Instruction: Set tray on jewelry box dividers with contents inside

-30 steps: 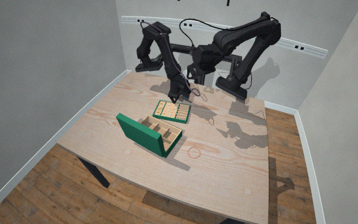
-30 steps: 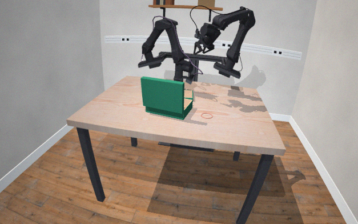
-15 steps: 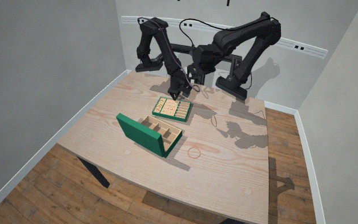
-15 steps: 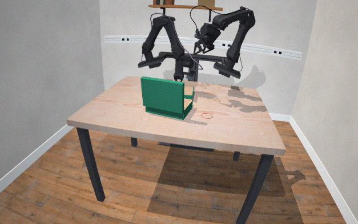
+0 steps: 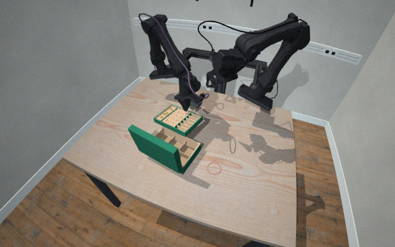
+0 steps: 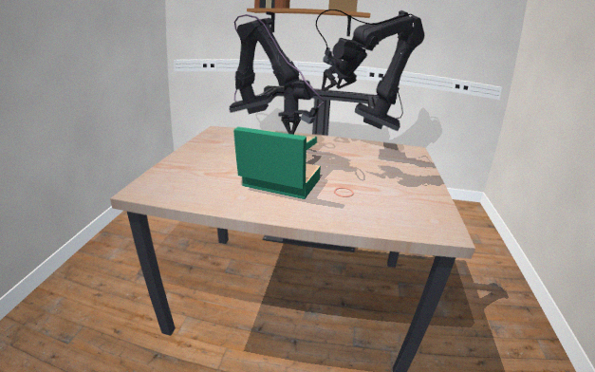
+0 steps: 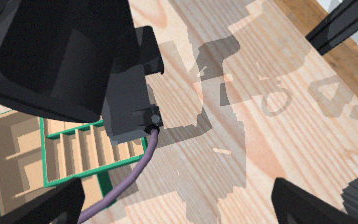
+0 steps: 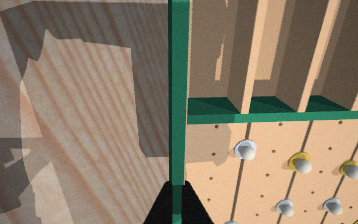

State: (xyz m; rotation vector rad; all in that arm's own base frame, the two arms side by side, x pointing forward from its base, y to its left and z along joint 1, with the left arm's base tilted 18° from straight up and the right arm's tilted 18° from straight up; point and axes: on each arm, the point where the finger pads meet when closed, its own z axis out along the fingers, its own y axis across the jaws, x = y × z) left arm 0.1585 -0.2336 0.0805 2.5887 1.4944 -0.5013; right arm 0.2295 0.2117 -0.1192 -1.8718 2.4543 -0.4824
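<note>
My right gripper is now 220 mm short of the green jewelry box, 20 mm to the right of it and 10 mm above it. Also, from my right hand: green-rimmed tray 70 mm ahead, 10 mm to the right, 20 mm below.
</note>
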